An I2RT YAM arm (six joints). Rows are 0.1 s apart.
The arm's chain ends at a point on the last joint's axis. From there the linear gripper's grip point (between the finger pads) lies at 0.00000 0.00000 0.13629 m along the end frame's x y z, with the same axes.
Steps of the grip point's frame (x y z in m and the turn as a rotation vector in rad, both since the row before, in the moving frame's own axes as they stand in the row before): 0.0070, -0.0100, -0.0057, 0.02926, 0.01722, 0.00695; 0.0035, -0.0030, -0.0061, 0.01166, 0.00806, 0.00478; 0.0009, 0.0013, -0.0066, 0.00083, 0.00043, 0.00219; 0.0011, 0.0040, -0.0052, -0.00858, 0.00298, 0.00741
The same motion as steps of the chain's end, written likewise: 0.0046, -0.0060, -0.0056, 0.02926, 0.01722, 0.00695; 0.0024, -0.0014, -0.0061, 0.01166, 0.00806, 0.00478; 0.0008, 0.0014, -0.0066, 0.00083, 0.00043, 0.00219; 0.0007, 0.0028, -0.0052, -0.00858, 0.00298, 0.00741
